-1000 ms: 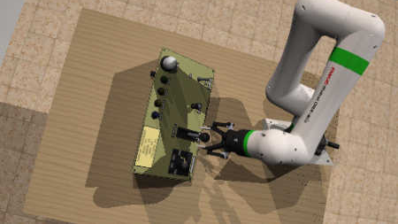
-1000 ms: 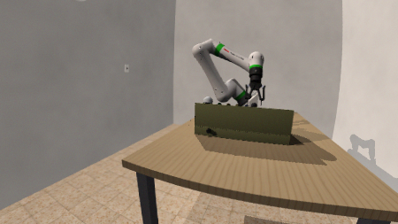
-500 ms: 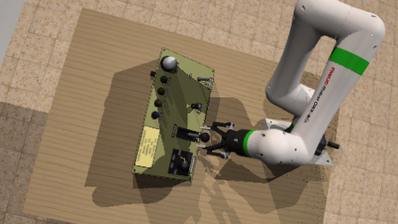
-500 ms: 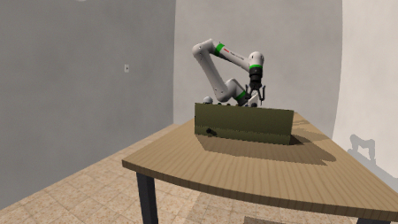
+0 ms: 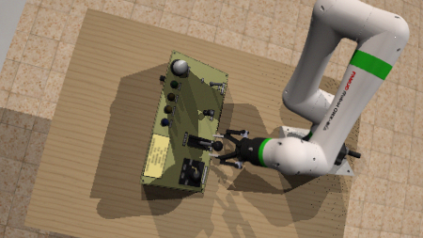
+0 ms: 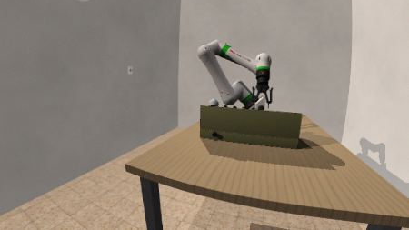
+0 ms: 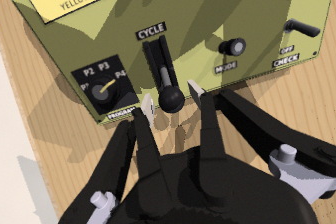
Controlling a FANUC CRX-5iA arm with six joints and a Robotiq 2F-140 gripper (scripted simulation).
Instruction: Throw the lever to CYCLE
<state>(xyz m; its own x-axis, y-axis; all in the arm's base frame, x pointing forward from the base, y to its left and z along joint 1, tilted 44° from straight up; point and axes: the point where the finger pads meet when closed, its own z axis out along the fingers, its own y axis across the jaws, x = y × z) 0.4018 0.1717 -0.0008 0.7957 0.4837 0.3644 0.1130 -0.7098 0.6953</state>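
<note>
My hand is 10 cm short of the olive console, 5 cm to the left of it and 6 cm above it. Also, from my hand: mode push knob: 7 cm ahead, 11 cm to the right, 3 cm below; then rotary program selector: 5 cm ahead, 12 cm to the left, 3 cm below; then toggle switch: 8 cm ahead, 23 cm to the right, 4 cm below.
</note>
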